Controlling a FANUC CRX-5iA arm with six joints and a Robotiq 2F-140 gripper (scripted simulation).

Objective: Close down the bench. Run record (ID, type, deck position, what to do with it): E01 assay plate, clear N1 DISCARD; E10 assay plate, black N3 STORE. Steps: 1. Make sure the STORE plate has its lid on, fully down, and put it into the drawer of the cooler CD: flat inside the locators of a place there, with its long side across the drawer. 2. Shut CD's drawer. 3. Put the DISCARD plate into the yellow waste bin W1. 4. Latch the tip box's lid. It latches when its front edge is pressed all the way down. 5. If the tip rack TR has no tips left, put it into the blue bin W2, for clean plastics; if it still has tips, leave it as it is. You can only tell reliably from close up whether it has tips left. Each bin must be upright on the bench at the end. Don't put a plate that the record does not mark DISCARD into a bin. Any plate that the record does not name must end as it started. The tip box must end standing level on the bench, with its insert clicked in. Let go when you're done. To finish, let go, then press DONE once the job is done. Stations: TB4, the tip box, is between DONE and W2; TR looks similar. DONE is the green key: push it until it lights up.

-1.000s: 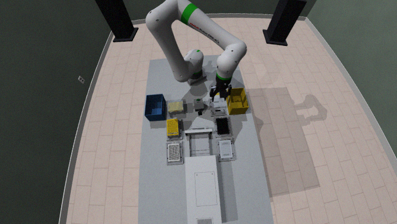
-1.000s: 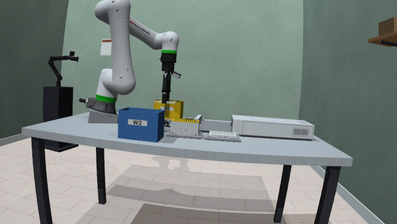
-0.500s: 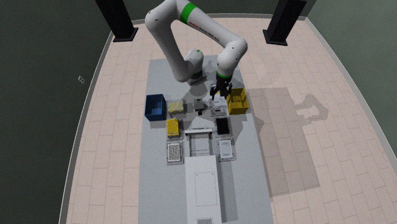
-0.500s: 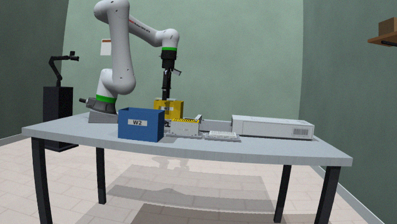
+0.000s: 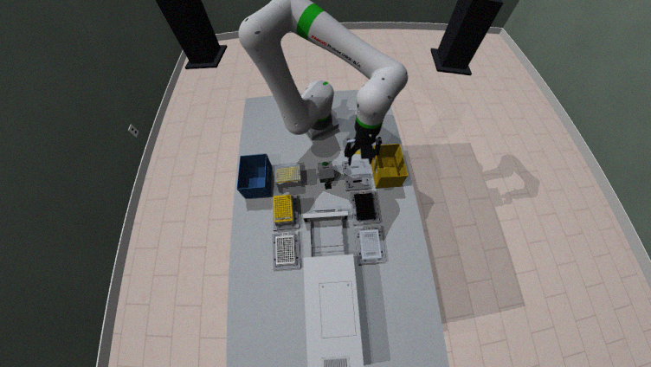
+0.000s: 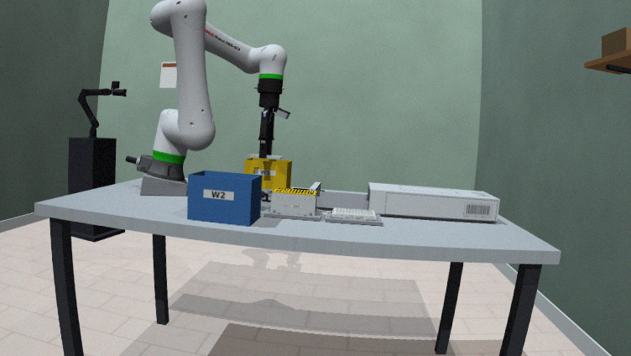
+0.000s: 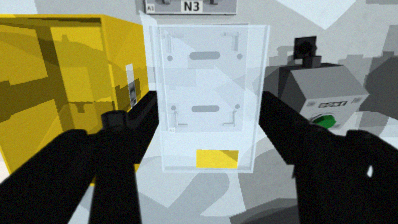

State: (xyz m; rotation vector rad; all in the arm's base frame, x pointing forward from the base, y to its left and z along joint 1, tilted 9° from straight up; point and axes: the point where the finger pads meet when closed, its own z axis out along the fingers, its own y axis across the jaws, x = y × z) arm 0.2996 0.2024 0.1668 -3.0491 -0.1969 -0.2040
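The black assay plate lies 16 cm ahead of my hand, 4 cm to the left of it and 15 cm below it. Also, from my hand: clear plate lid (2 cm below); yellow bin W1 (4 cm behind, 15 cm to the left, 13 cm below); green DONE key (3 cm behind, 16 cm to the right, 10 cm below).
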